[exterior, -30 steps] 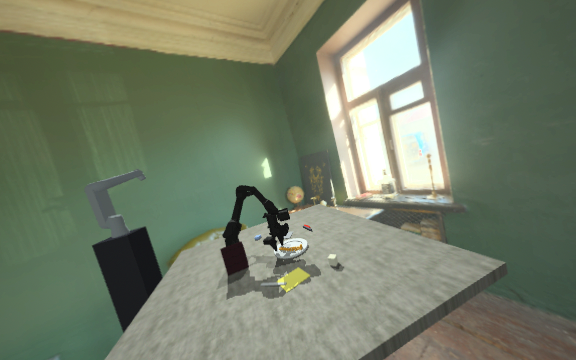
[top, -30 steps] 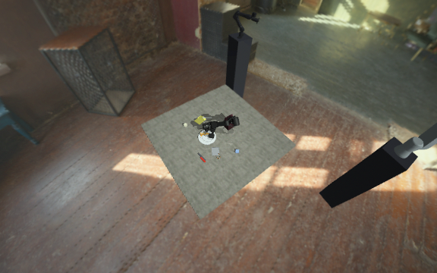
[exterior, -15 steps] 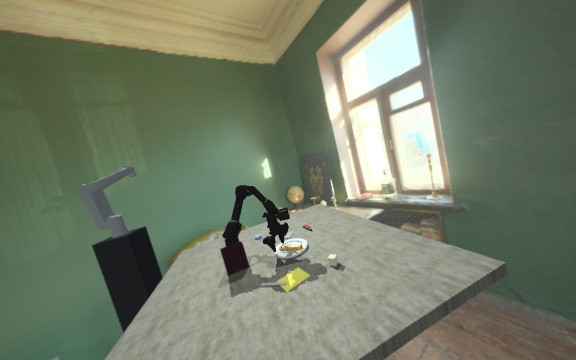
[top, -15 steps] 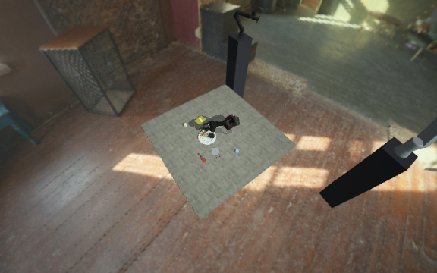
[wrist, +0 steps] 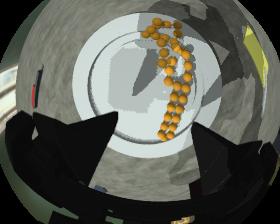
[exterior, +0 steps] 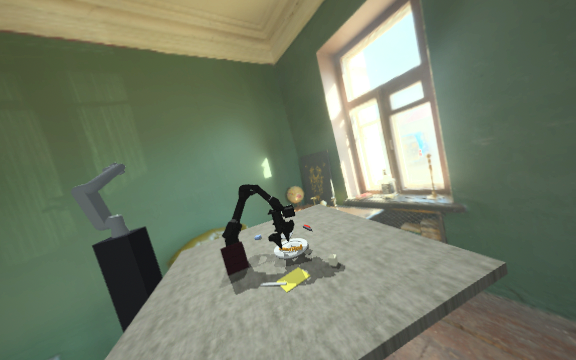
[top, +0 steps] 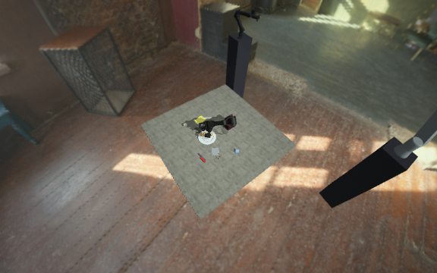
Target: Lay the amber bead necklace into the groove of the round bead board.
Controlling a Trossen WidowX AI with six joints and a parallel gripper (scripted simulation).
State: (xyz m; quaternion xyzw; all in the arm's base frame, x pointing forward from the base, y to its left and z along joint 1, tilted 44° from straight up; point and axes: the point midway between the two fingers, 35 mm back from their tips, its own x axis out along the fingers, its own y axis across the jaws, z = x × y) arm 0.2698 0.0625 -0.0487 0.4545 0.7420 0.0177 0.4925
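Now: the board 30 mm ahead of my gripper tip and 30 mm below it. Round my gripper tip: grey square 40 mm ahead, 200 mm to the left, 30 mm below; white stick 110 mm behind, 260 mm to the right, 30 mm below; yellow card 20 mm behind, 270 mm to the right, 30 mm below.
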